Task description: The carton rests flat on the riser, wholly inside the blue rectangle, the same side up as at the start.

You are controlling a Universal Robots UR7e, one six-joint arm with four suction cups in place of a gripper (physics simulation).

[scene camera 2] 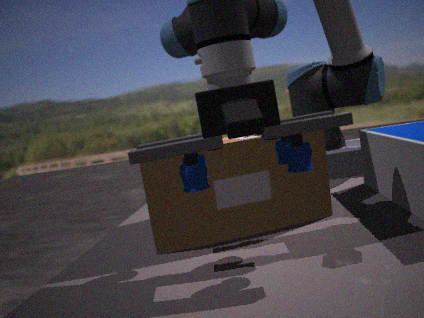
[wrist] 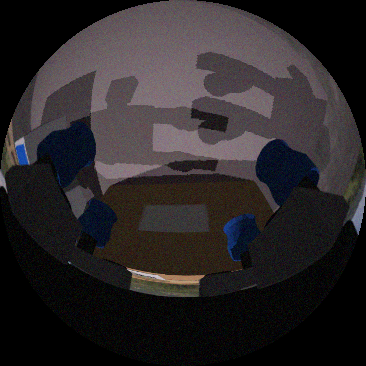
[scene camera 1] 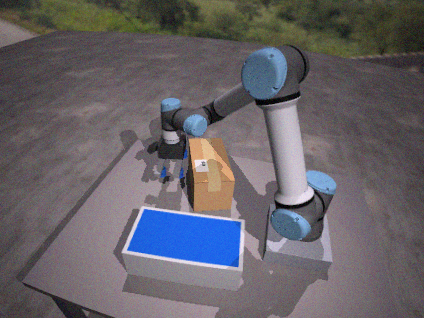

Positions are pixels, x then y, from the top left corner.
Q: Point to the suction head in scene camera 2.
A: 298, 158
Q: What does the brown carton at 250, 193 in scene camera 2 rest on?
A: The table.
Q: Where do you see a brown carton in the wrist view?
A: At 173, 233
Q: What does the suction head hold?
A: Nothing.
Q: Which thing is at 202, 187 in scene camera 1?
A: A brown carton.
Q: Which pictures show the brown carton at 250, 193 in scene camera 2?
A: Scene camera 2, the wrist view and scene camera 1: all of them.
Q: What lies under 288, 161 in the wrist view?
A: The suction head.
